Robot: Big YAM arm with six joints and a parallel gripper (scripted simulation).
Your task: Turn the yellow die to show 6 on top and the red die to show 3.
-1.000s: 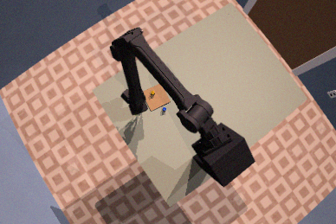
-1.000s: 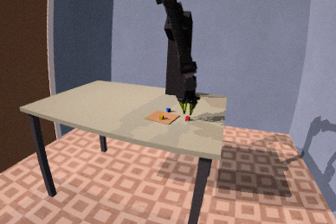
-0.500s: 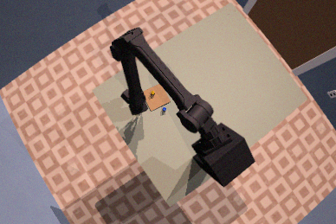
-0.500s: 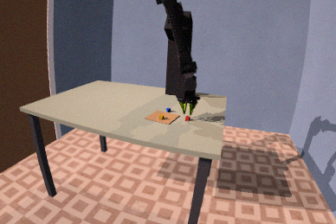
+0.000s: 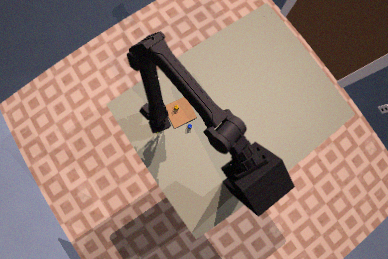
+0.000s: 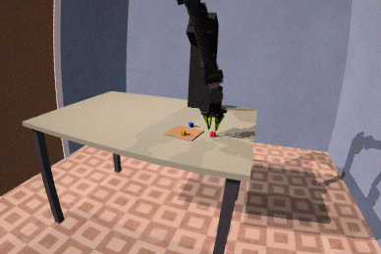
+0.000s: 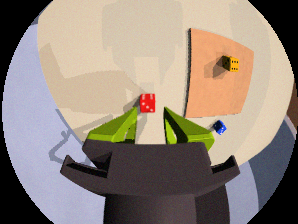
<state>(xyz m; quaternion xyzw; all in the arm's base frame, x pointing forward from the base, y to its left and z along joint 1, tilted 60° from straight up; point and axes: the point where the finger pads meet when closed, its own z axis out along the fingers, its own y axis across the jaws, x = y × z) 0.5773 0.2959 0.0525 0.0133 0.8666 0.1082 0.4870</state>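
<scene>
The red die is 3 cm below my hand. Round my hand: yellow die 10 cm to the right, 9 cm ahead, 3 cm below; blue die 15 cm to the right, 3 cm below, 3 cm behind; orange mat 12 cm to the right, 6 cm ahead, 4 cm below.
</scene>
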